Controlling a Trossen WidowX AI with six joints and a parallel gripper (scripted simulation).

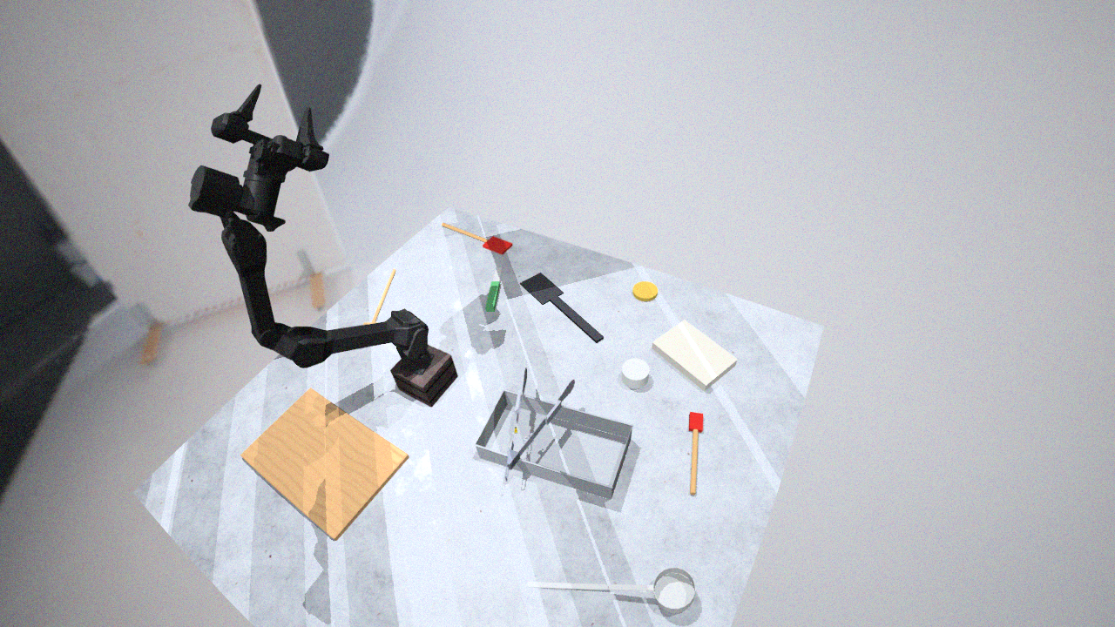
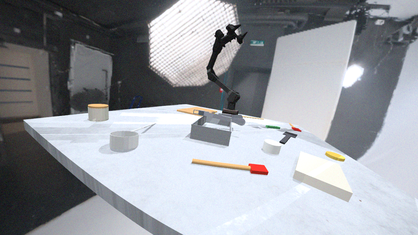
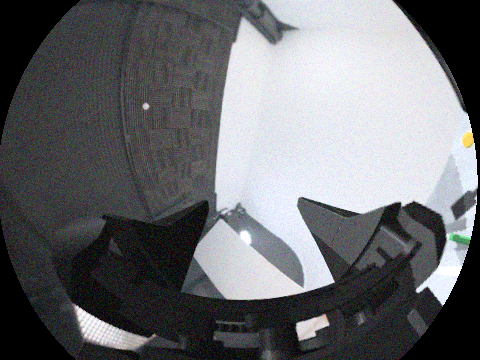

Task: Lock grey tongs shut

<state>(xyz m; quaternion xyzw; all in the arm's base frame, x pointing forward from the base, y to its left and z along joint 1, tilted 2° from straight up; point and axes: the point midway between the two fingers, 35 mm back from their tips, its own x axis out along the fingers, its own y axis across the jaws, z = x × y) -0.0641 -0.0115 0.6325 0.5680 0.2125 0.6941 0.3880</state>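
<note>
The roasting tin is 70 cm below my gripper tip, 46 cm ahead of it and 8 cm to the right of it. Round my gripper tip: white cylinder (72 cm below, 58 cm ahead, 16 cm to the left); black spatula (73 cm below, 36 cm to the left, 31 cm ahead); wooden board (73 cm below, 28 cm to the right, 4 cm behind).
</note>
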